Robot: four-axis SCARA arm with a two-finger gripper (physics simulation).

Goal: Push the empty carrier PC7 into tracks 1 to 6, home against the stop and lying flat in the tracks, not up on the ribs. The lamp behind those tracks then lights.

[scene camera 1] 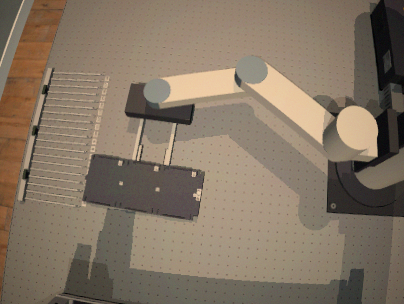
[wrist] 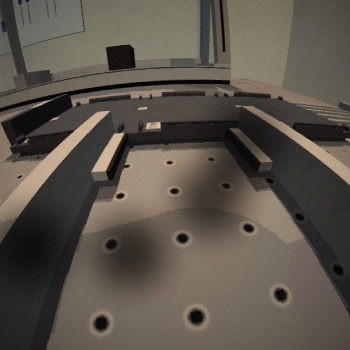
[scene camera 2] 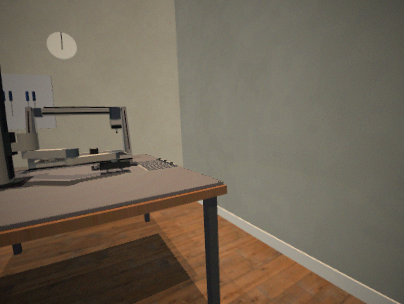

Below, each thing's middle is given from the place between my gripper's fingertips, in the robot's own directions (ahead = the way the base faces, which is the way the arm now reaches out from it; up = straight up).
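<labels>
My hand: 2 cm short of the dark carrier PC7 (scene camera 1: pixel 169 191), 7 cm to the right of it.
</labels>
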